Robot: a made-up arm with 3 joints. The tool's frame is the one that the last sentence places.
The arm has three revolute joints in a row. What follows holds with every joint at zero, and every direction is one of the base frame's.
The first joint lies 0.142 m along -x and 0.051 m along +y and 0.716 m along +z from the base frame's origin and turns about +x.
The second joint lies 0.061 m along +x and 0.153 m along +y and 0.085 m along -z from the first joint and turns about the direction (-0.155, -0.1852, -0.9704).
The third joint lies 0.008 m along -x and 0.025 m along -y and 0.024 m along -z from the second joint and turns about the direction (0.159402, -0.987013, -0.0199).
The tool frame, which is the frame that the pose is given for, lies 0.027 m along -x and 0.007 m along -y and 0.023 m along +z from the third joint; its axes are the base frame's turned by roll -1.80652, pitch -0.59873 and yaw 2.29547 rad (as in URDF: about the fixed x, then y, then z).
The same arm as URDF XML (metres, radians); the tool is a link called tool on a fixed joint. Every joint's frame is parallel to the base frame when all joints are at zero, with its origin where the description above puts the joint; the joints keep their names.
<robot name="arm">
  <joint name="tool_fixed" type="fixed">
    <parent link="link3"/>
    <child link="tool"/>
    <origin xyz="-0.027 -0.007 0.023" rpy="-1.8065 -0.5987 2.2955"/>
  </joint>
  <joint name="joint 3" type="continuous">
    <parent link="link2"/>
    <child link="link3"/>
    <origin xyz="-0.008 -0.025 -0.024"/>
    <axis xyz="0.159402 -0.987013 -0.0199"/>
  </joint>
  <joint name="joint 2" type="continuous">
    <parent link="link1"/>
    <child link="link2"/>
    <origin xyz="0.061 0.153 -0.085"/>
    <axis xyz="-0.155 -0.1852 -0.9704"/>
  </joint>
  <joint name="joint 1" type="continuous">
    <parent link="base_link"/>
    <child link="link1"/>
    <origin xyz="-0.142 0.051 0.716"/>
    <axis xyz="1 0 0"/>
  </joint>
  <link name="base_link"/>
  <link name="link1"/>
  <link name="link2"/>
  <link name="link3"/>
  <link name="tool"/>
</robot>

